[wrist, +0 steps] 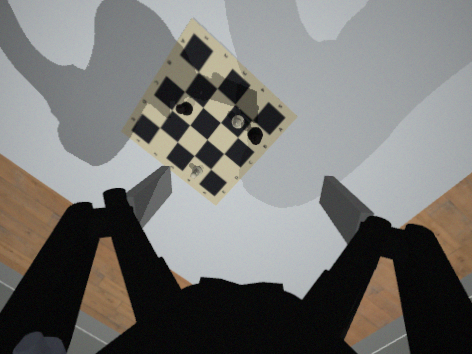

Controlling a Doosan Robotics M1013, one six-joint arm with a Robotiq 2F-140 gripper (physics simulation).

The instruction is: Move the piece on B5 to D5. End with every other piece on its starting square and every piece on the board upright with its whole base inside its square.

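Frame: origin at the arm's base, x ahead, y left, z up, level; metres.
Seen in the pictures: gripper, fingertip midpoint: (245, 184).
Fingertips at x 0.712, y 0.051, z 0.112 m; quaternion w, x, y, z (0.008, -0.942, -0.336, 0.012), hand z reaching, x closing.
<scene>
A point is followed by its place in that frame.
The chequered board (129, 131) @(y -0.072, x 0.537, z -0.068 m) lies turned diagonally in the upper middle of the wrist view. A black piece (255, 135) @(y 0.079, x 0.701, z -0.012 m) stands on the light square B5, near the board's right corner. A pale piece (237, 121) @(y 0.074, x 0.668, z -0.029 m) is on dark B4 beside it. Another black piece (184, 108) @(y 0.033, x 0.595, z -0.035 m) is on C2, and another pale piece (196, 170) @(y -0.041, x 0.670, z -0.056 m) is on E4 near the lower edge. The light square D5 (225, 168) @(y -0.006, x 0.707, z -0.068 m) carries no piece. My gripper (245, 184) @(y 0.051, x 0.712, z 0.112 m) is wide open and empty, high above the table, with its fingertips to either side of the board's lower part. The small edge labels are blurred.
The pale table top (280, 240) @(y -0.046, x 0.891, z -0.074 m) surrounds the board. Large grey shadows fall on it, and partly on the board. Wooden floor (30, 210) shows beyond the table at the lower left and right.
</scene>
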